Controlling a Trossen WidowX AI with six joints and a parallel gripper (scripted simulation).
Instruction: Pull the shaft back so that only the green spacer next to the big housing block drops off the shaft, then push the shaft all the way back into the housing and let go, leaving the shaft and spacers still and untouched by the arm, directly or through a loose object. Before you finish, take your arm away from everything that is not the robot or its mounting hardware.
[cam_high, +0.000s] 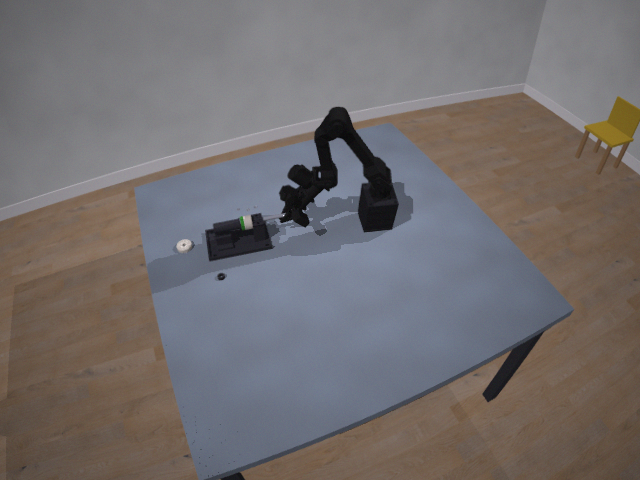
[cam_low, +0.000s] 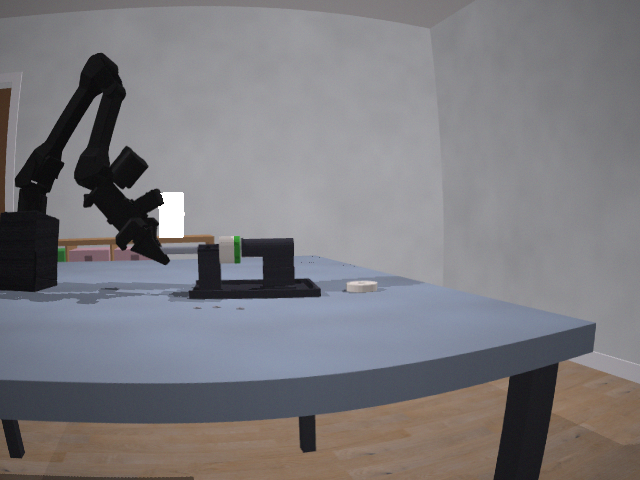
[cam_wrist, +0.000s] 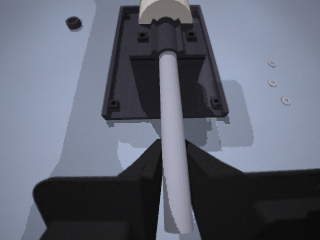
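My gripper is now 70 mm short of the grey shaft. The rest, counted from my hand: green spacer: 160 mm ahead; white spacer: 140 mm ahead; black ring: 270 mm ahead, 160 mm to the left, 80 mm below.
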